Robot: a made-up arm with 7 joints. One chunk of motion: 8 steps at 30 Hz.
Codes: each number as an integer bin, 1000 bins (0 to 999) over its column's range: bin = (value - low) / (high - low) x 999, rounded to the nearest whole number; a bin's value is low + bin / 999 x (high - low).
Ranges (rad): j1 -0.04..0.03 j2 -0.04..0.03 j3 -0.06..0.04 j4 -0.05..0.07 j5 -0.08..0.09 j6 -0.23..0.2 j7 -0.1..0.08
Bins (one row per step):
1: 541 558 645 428 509 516 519
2: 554 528 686 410 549 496 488
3: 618 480 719 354 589 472 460
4: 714 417 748 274 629 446 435
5: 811 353 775 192 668 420 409
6: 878 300 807 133 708 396 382
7: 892 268 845 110 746 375 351
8: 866 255 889 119 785 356 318
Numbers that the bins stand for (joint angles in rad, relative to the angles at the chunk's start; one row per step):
1: -0.0021 -0.0009 0.0046 0.0014 0.0066 -0.0079 -0.0065
2: -0.0012 -0.0030 0.0087 -0.0008 0.0134 -0.0165 -0.0121
3: 0.0033 -0.0064 0.0120 -0.0075 0.0202 -0.0268 -0.0171
4: 0.0100 -0.0108 0.0149 -0.0171 0.0270 -0.0380 -0.0216
5: 0.0168 -0.0153 0.0176 -0.0269 0.0337 -0.0492 -0.0263
6: 0.0215 -0.0190 0.0208 -0.0340 0.0405 -0.0595 -0.0312
7: 0.0225 -0.0212 0.0246 -0.0368 0.0469 -0.0686 -0.0368
8: 0.0207 -0.0221 0.0290 -0.0357 0.0536 -0.0768 -0.0427

